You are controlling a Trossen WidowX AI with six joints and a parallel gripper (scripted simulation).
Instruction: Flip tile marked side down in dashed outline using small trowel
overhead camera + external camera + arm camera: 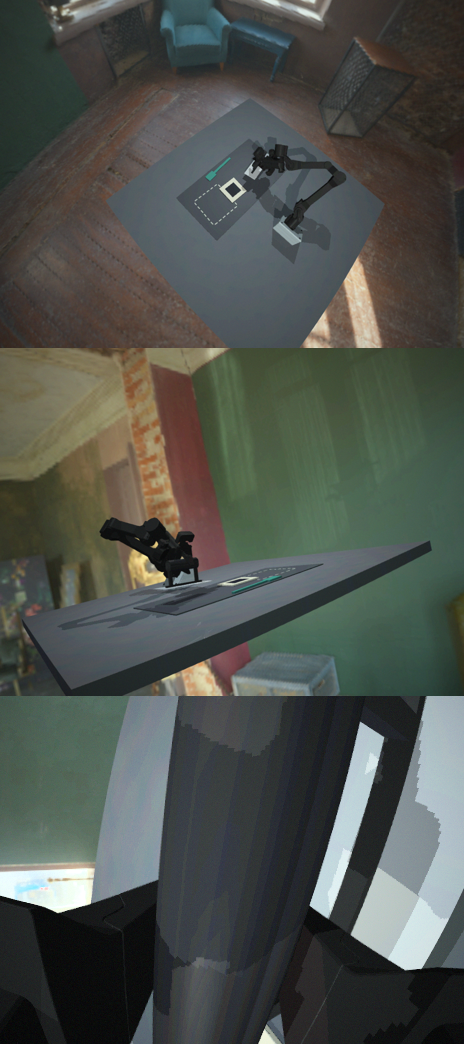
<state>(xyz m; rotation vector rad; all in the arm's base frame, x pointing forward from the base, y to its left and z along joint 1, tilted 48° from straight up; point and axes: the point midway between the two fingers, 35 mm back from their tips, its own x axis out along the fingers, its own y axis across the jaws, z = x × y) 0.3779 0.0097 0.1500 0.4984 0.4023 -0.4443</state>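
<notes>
Right now the dark mat is 20 mm behind my gripper tip, 150 mm to the left of it and 110 mm below it. The rest, counted from my gripper tip: square tile 50 mm behind, 190 mm to the left, 90 mm below.
</notes>
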